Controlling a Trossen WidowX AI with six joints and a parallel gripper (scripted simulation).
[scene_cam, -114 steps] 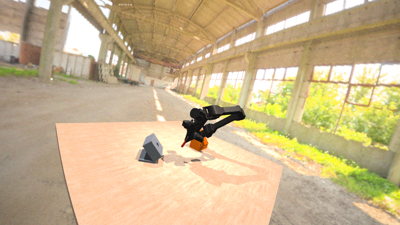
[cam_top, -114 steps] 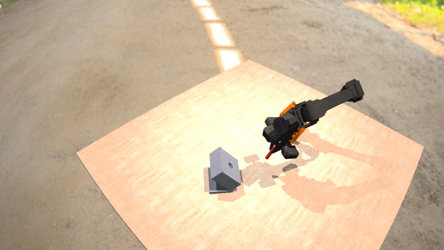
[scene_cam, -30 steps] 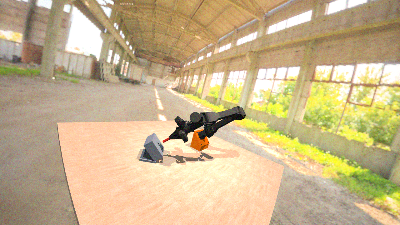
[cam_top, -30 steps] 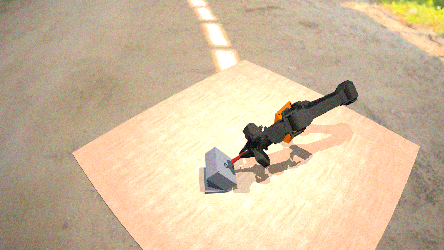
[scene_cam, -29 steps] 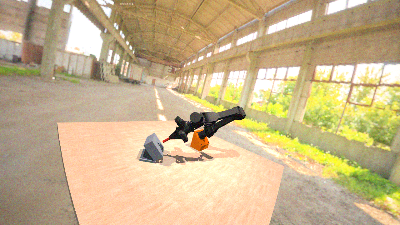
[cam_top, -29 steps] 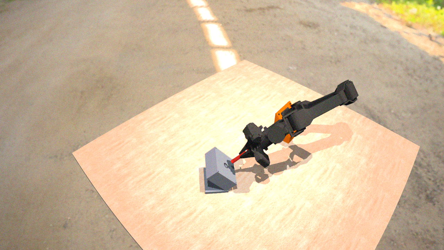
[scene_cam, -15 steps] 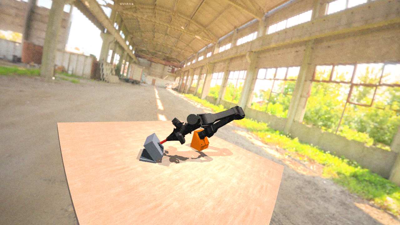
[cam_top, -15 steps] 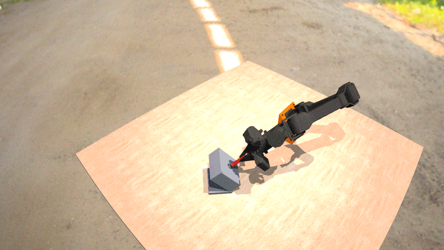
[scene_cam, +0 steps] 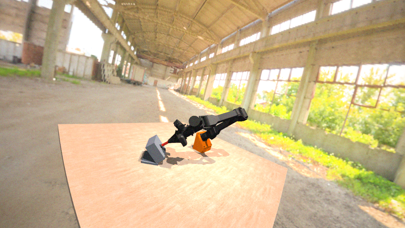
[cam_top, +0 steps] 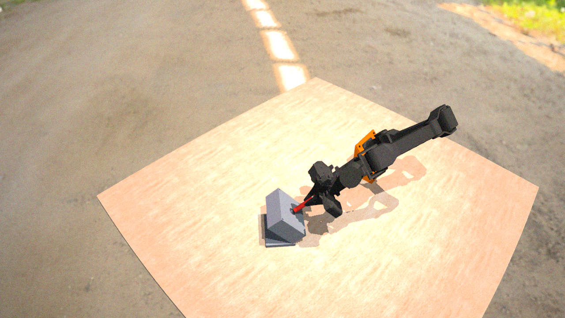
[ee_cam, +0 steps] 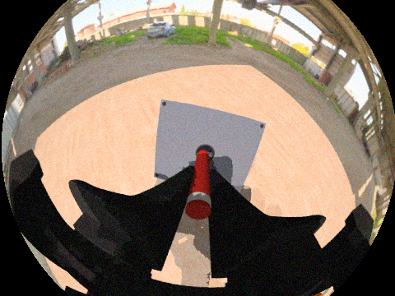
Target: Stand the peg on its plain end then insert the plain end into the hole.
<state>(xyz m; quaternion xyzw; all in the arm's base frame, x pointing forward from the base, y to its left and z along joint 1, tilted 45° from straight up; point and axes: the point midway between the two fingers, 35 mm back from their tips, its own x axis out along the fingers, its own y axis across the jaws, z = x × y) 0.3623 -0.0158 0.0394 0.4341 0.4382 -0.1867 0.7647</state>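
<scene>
My gripper tip is 50 mm above the grey sloped panel, 40 mm to the left of it and 40 mm short of it. Round my gripper tip: red peg: 10 mm to the left, 10 mm behind, 10 mm above.
</scene>
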